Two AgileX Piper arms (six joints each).
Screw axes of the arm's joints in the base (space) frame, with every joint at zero. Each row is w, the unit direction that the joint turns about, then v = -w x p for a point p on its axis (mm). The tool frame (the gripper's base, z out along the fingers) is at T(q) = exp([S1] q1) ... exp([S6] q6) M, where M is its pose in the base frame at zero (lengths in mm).
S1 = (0, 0, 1, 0, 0, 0)
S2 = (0, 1, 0, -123, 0, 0)
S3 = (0, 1, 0, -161.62, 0, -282.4)
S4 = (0.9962, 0, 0.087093, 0, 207.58, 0)
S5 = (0, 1, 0, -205.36, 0, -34.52)
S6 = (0.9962, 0, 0.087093, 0, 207.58, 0)
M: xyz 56.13 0 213.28 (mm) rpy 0 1.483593 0 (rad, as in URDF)
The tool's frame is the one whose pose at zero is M.
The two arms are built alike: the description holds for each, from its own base.
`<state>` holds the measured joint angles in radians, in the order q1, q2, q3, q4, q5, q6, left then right.
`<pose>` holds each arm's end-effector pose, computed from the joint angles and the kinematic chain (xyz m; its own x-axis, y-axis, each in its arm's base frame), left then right.
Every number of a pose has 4 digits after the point.
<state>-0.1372 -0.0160 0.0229 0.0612 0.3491 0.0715 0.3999 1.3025 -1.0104 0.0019 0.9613 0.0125</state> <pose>0.0527 -0.0054 0.1750 -0.2453 0.1637 -0.9555 0.1496 0.9802 0.1296 0.2285 0.0967 0.2924 -0.8519 -0.3453 -0.3936 -0.3783 0.9256 0.0068</pose>
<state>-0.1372 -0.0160 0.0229 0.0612 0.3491 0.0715 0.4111 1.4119 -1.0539 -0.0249 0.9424 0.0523</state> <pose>0.0527 -0.0054 0.1750 -0.2453 0.1637 -0.9555 0.1496 0.9802 0.1296 0.2508 0.1073 0.2768 -0.8728 -0.3394 -0.3506 -0.3605 0.9328 -0.0057</pose>
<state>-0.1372 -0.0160 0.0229 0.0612 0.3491 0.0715 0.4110 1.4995 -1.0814 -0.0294 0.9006 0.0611</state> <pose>0.0527 -0.0054 0.1750 -0.2453 0.1637 -0.9555 0.1496 0.9802 0.1296 0.2694 0.1151 0.2610 -0.8804 -0.3370 -0.3336 -0.3550 0.9348 -0.0074</pose>
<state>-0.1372 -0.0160 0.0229 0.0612 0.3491 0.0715 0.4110 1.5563 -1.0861 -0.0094 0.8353 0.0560</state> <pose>0.0527 -0.0054 0.1750 -0.2453 0.1637 -0.9555 0.1496 0.9802 0.1296 0.2814 0.1220 0.2472 -0.8790 -0.3289 -0.3452 -0.3541 0.9352 0.0106</pose>
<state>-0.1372 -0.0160 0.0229 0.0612 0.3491 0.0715 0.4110 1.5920 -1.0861 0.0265 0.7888 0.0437</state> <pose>0.0527 -0.0054 0.1750 -0.2453 0.1637 -0.9555 0.1496 0.9802 0.1296 0.2881 0.1274 0.2376 -0.8804 -0.3157 -0.3537 -0.3514 0.9354 0.0397</pose>
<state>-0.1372 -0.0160 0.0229 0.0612 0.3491 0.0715 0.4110 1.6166 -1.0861 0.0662 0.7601 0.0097</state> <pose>0.0527 -0.0054 0.1750 -0.2453 0.1637 -0.9555 0.1496 0.9802 0.1296 0.2919 0.1317 0.2308 -0.8776 -0.3196 -0.3572 -0.3641 0.9292 0.0632</pose>
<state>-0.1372 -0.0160 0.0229 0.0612 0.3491 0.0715 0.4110 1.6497 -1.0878 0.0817 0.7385 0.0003</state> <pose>0.0527 -0.0054 0.1750 -0.2453 0.1637 -0.9555 0.1496 0.9802 0.1296 0.2966 0.1347 0.2214 -0.8819 -0.3182 -0.3478 -0.3637 0.9287 0.0727</pose>
